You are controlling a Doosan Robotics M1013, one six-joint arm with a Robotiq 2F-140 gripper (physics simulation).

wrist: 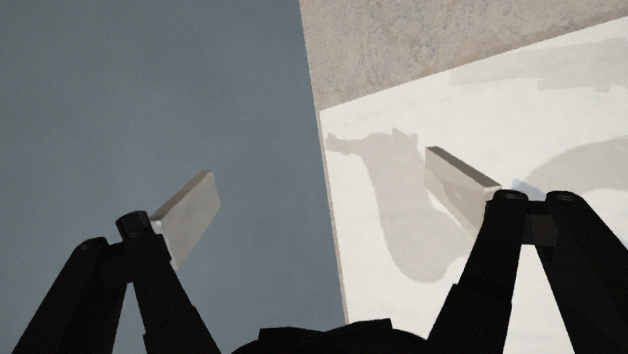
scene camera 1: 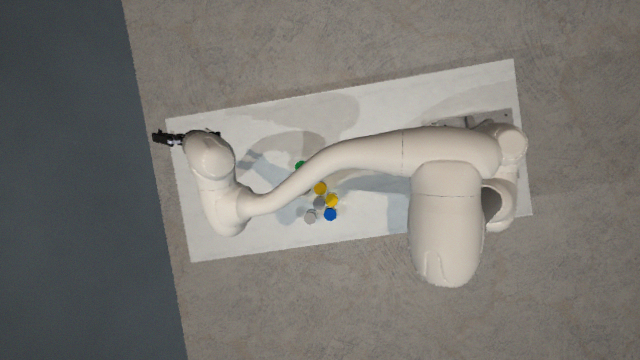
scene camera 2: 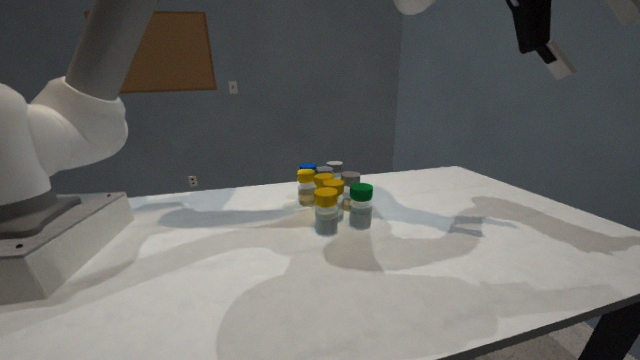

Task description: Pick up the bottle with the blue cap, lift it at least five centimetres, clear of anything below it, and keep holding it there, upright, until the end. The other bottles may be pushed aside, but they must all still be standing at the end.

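Places are measured from the arm's base along level axes (x ahead, y left, z up), in millimetres.
Pixels of known places: gripper, fingertip midpoint: [wrist: 319, 177] [scene camera 1: 183, 132] [scene camera 2: 600, 47]; arm's base, origin of the base link: [scene camera 2: 7, 222].
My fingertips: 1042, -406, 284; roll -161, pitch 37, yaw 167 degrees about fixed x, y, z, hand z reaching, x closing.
Ahead of a thing's pixels: the offset from my fingertips to its top centre, as dx, dy, dz. Level surfaces: height alone.
The blue-capped bottle @(-360, +482, -277) [scene camera 1: 330, 214] [scene camera 2: 308, 166] stands at the edge of a group of bottles on the white table @(dz -382) [scene camera 1: 225, 250] [scene camera 2: 175, 300] [wrist: 360, 280]. In scene camera 2 it is at the back, mostly hidden behind a yellow-capped bottle @(-388, +424, -277) [scene camera 2: 306, 187]. In scene camera 1 a yellow-capped bottle [scene camera 1: 331, 200] and a grey-capped bottle @(-329, +420, -277) [scene camera 1: 319, 202] are close to it, and a light grey-capped bottle @(-271, +468, -277) [scene camera 1: 310, 217] is beside it. My gripper [wrist: 319, 177] is wide open and empty, high above the table's far end, away from the bottles.
A green-capped bottle @(-312, +241, -277) [scene camera 1: 300, 165] [scene camera 2: 361, 206] and a yellow-capped bottle @(-401, +251, -277) [scene camera 2: 326, 211] stand at the group's near side in scene camera 2. Another yellow-capped bottle @(-358, +359, -277) [scene camera 1: 320, 188] stands in the group. The arm [scene camera 1: 350, 155] passes over part of the group in scene camera 1.
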